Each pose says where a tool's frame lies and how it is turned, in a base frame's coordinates. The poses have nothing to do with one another.
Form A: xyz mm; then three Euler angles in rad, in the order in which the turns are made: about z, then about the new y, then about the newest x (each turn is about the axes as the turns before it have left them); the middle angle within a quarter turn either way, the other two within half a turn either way.
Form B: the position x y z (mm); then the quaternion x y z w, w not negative. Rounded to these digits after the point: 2 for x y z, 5 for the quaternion.
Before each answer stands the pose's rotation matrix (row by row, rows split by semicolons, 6 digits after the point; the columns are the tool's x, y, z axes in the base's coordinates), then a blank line. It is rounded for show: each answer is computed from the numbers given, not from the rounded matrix.
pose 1, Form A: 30.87, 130.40, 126.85, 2.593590, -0.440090, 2.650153
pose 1, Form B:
-0.772233 0.630926 -0.074753; 0.471341 0.647814 0.598477; 0.426021 0.426930 -0.797644

30.87, 130.40, 126.85, -0.30724, -0.89690, -0.28582, 0.13959
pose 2, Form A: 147.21, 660.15, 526.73, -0.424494, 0.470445, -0.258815
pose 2, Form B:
0.812255 0.292428 0.504705; -0.367118 0.928677 0.052749; -0.453283 -0.228132 0.861679

147.21, 660.15, 526.73, -0.07399, 0.25236, -0.17374, 0.94903
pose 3, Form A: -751.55, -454.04, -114.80, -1.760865, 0.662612, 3.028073
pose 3, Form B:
-0.148947 -0.988836 0.004239; -0.774190 0.119280 0.621612; -0.615178 0.089305 -0.783314

-751.55, -454.04, -114.80, -0.61544, 0.71616, 0.24817, 0.21623
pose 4, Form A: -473.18, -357.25, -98.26, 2.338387, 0.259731, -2.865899
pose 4, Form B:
-0.671113 0.740958 -0.024279; 0.695450 0.617874 -0.366852; -0.256821 -0.263084 -0.929962

-473.18, -357.25, -98.26, 0.40030, 0.89707, -0.17555, 0.06481
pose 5, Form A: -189.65, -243.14, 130.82, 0.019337, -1.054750, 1.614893
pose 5, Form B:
0.493353 -0.867917 0.057652; 0.009541 -0.060876 -0.998100; 0.869777 0.492966 -0.021752

-189.65, -243.14, 130.82, 0.62769, -0.34188, 0.36938, 0.59387
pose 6, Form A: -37.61, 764.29, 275.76, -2.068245, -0.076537, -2.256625
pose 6, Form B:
-0.475788 -0.584795 0.656993; -0.876230 0.250206 -0.411847; 0.076462 -0.771629 -0.631460

-37.61, 764.29, 275.76, -0.47578, 0.76770, -0.38540, 0.18905
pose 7, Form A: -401.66, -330.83, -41.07, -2.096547, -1.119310, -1.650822
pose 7, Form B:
-0.218964 -0.519275 0.826080; -0.377380 -0.735670 -0.562472; 0.899800 -0.434907 -0.034878

-401.66, -330.83, -41.07, 0.62281, -0.35992, 0.69278, 0.05121
